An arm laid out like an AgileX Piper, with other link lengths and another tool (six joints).
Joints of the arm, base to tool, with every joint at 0 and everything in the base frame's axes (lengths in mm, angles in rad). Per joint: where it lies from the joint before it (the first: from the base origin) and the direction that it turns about. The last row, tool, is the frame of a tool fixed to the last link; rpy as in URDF.
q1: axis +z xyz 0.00 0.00 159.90
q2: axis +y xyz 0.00 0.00 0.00
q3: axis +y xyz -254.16 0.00 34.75
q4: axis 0.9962 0 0.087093 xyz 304.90 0.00 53.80
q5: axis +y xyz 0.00 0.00 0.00
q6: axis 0.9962 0 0.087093 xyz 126.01 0.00 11.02
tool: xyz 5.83 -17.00 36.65 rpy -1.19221 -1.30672 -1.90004
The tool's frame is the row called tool.
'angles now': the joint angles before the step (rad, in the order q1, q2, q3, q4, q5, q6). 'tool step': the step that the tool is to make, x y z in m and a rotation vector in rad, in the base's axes. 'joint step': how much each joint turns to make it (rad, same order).
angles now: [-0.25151 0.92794 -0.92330 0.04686 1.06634 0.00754]
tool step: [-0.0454 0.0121 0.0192 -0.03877 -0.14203 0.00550]
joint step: [-0.00003 -0.24266 0.11219 0.00235 -0.01644 -0.00756]
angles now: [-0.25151 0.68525 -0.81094 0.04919 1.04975 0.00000]
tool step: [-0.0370 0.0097 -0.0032 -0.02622 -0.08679 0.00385]
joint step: [-0.00009 -0.21002 0.11950 0.00008 0.00018 -0.00550]
